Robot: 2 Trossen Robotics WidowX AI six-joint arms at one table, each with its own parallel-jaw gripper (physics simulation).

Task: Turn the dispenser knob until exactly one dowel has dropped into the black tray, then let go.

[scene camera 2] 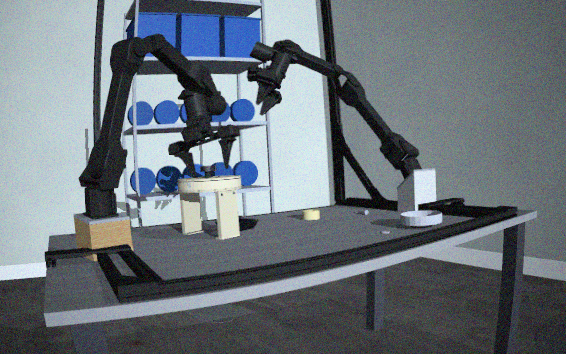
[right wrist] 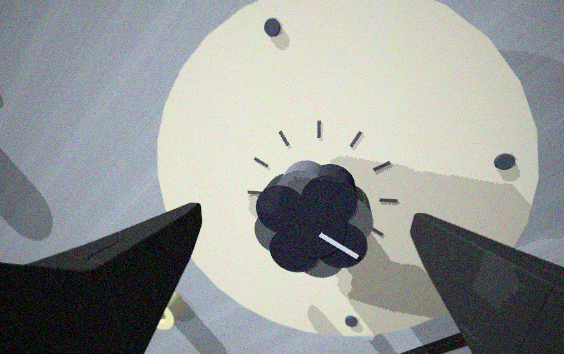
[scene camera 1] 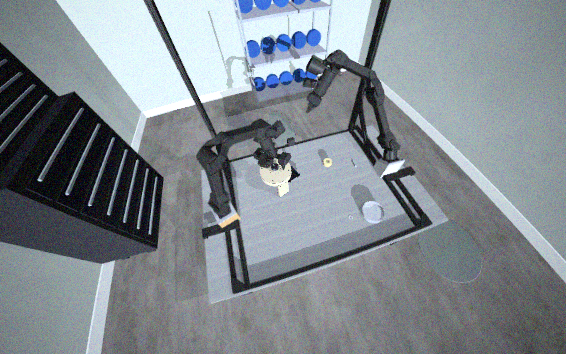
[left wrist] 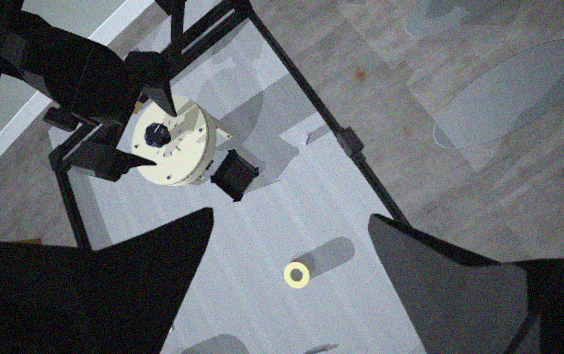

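Seen in the pictures: left gripper, fingertip midpoint: (scene camera 2: pixel 259 110) (scene camera 1: pixel 308 109) (left wrist: pixel 292 218); right gripper, fingertip midpoint: (scene camera 2: pixel 210 173) (right wrist: pixel 306 218) (scene camera 1: pixel 276 167) (left wrist: pixel 164 139); left arm's base at its link origin: (scene camera 2: pixel 415 178) (scene camera 1: pixel 390 159); right arm's base at its link origin: (scene camera 2: pixel 100 215) (scene camera 1: pixel 223 210).
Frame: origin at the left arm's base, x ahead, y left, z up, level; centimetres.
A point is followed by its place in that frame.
The cream round dispenser (scene camera 1: pixel 274 176) {y -4.7, x 64.1, z 4.4 cm} (scene camera 2: pixel 228 212) (left wrist: pixel 192 160) {y -11.6, x 56.4, z 4.4 cm} (right wrist: pixel 225 100) {y -3.0, x 62.1, z 4.4 cm} stands on legs on the table. Its dark lobed knob (scene camera 2: pixel 207 170) {y -6.9, x 63.6, z 6.2 cm} (left wrist: pixel 157 135) {y -9.4, x 62.1, z 7.3 cm} (right wrist: pixel 310 220) {y -8.5, x 63.0, z 7.3 cm} has a white line pointing to the lower right in the right wrist view. The black tray (scene camera 1: pixel 295 174) {y -12.0, x 51.3, z -9.5 cm} (left wrist: pixel 235 175) {y -11.8, x 55.0, z -9.9 cm} sits beside the dispenser; no dowel can be made out in it. My right gripper (scene camera 2: pixel 210 170) {y -9.1, x 62.1, z 5.4 cm} (right wrist: pixel 306 218) {y -9.1, x 62.1, z 5.4 cm} is open above the dispenser's top, its fingers on either side of the knob, apart from it. My left gripper (scene camera 2: pixel 261 107) {y -25.9, x 39.7, z 23.2 cm} (left wrist: pixel 292 218) {y -25.9, x 39.7, z 23.2 cm} is open and empty, high above the table's back.
A yellow ring (scene camera 1: pixel 327 162) {y -12.7, x 31.1, z -7.5 cm} (scene camera 2: pixel 311 214) {y -12.1, x 31.5, z -8.5 cm} (left wrist: pixel 287 274) {y -12.7, x 31.2, z -7.6 cm} lies right of the dispenser. A round white dish (scene camera 1: pixel 373 212) {y 22.5, x 19.7, z -9.1 cm} (scene camera 2: pixel 421 218) {y 26.3, x 24.4, z -7.3 cm} stands near the right side, with small pale bits near it. A black frame (scene camera 1: pixel 330 261) {y 38.4, x 49.7, z -8.1 cm} edges the table. A shelf rack (scene camera 2: pixel 270 165) stands behind.
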